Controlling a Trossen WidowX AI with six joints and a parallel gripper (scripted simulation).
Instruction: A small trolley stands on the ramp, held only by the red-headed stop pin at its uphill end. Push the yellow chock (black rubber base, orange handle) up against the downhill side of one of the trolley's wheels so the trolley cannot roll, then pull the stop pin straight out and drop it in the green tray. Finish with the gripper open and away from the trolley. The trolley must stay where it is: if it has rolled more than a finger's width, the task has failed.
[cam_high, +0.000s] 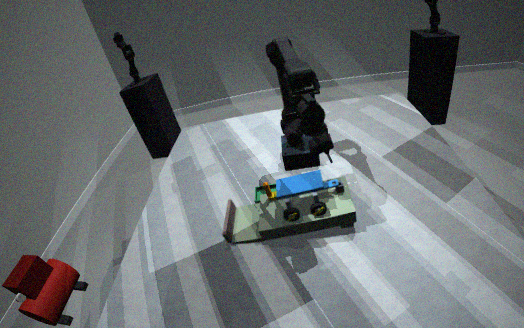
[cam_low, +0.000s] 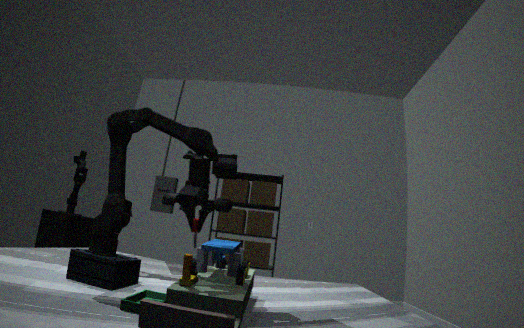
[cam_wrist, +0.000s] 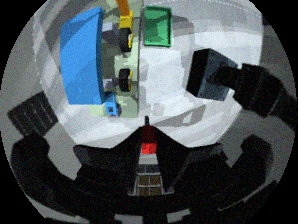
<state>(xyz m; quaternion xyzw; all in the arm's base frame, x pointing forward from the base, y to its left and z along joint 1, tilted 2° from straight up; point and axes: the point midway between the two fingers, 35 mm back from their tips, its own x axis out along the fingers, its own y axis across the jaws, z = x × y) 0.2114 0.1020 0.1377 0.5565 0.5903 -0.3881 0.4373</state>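
My gripper tip is now 200 mm to the left of the green tray and 180 mm above it. Round my gripper tip: stop pin: right at my gripper tip; then trolley: 110 mm ahead, 80 mm to the right, 60 mm below; then pale green ramp: 130 mm below, 110 mm ahead, 80 mm to the right.
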